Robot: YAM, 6 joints.
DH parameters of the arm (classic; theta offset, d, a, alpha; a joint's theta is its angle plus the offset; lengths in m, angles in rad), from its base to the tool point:
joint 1: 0 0.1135 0.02 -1.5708
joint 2: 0 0 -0.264 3.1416
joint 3: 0.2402 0 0.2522 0
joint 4: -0.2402 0 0.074 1.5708
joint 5: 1.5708 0 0 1.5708
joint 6: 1.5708 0.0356 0 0
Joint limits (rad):
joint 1: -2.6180..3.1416
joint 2: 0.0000..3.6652
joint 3: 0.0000..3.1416
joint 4: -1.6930..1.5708
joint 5: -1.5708..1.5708
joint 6: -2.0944..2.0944
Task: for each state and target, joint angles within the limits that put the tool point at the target. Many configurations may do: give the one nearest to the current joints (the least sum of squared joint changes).
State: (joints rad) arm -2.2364 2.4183 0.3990 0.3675 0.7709 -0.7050
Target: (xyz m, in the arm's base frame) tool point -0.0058 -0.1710 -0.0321
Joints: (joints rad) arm -1.4744 2.2368 0.3517 0.3657 0.6746 -0.7050
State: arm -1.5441 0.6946 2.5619 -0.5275 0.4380 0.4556
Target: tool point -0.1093 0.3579 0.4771
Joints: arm -1.3191 0.3069 2.3955 -0.8183 0.4895 0.4556
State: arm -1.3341 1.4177 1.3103 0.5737 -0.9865 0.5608
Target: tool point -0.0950 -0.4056 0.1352
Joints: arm -1.8687 2.0534 1.0859 0.4840 -0.9160 0.5608
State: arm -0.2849 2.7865 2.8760 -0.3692 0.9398 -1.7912
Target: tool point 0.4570 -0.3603 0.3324
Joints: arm -0.6196 2.7160 2.9460 -0.2754 0.9012 -1.7912
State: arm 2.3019 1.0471 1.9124 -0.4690 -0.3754 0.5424
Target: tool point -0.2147 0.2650 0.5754
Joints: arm 2.2190 1.6870 2.1837 -0.2126 -0.3185 0.5424
